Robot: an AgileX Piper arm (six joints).
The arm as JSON. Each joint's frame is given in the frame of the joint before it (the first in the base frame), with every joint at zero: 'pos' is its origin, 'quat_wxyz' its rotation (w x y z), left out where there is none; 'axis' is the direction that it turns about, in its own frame. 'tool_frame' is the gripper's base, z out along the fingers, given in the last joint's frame.
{
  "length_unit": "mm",
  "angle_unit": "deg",
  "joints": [
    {
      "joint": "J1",
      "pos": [
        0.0,
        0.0,
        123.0
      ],
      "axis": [
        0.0,
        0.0,
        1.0
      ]
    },
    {
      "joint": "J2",
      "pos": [
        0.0,
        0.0,
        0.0
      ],
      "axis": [
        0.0,
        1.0,
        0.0
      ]
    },
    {
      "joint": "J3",
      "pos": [
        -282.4,
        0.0,
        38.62
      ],
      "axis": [
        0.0,
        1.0,
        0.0
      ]
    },
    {
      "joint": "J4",
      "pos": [
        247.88,
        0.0,
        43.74
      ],
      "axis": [
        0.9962,
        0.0,
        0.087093
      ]
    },
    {
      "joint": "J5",
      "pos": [
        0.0,
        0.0,
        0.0
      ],
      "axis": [
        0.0,
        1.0,
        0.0
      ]
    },
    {
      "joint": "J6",
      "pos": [
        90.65,
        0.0,
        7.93
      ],
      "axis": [
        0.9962,
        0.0,
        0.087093
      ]
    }
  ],
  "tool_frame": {
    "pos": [
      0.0,
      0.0,
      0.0
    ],
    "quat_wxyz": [
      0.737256,
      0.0,
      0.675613,
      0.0
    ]
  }
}
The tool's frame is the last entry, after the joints.
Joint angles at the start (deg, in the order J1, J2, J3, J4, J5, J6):
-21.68 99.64 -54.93 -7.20 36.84 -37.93
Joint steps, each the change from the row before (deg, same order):
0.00 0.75 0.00 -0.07 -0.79 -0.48
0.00 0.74 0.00 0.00 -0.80 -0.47
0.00 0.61 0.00 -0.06 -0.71 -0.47
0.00 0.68 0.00 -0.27 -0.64 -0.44
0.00 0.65 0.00 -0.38 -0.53 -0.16
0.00 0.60 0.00 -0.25 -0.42 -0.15
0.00 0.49 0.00 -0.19 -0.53 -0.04
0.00 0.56 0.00 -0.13 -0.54 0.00
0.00 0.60 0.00 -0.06 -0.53 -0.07
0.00 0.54 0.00 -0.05 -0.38 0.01
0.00 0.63 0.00 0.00 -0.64 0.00
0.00 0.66 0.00 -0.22 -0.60 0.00
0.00 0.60 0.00 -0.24 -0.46 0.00
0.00 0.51 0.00 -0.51 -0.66 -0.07
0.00 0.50 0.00 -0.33 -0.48 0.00
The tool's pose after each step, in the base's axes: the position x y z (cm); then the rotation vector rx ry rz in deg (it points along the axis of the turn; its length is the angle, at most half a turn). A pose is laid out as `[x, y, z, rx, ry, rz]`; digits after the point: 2 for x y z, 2 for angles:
[29.06, -12.28, 15.96, -32.60, 166.89, -16.45]
[29.23, -12.33, 15.59, -33.37, 166.69, -16.45]
[29.36, -12.38, 15.27, -34.19, 166.46, -16.55]
[29.48, -12.44, 14.92, -35.24, 166.37, -16.72]
[29.58, -12.51, 14.58, -36.01, 166.41, -16.91]
[29.65, -12.55, 14.26, -36.62, 166.50, -16.94]
[29.74, -12.59, 14.00, -36.96, 166.42, -17.05]
[29.83, -12.63, 13.71, -37.19, 166.39, -17.06]
[29.92, -12.66, 13.39, -37.45, 166.40, -16.98]
[29.99, -12.68, 13.10, -37.58, 166.51, -16.84]
[30.09, -12.71, 12.76, -37.66, 166.45, -16.74]
[30.18, -12.75, 12.41, -38.02, 166.45, -16.77]
[30.24, -12.78, 12.08, -38.41, 166.52, -16.77]
[30.33, -12.84, 11.81, -39.19, 166.29, -17.17]
[30.39, -12.88, 11.55, -39.67, 166.25, -17.31]

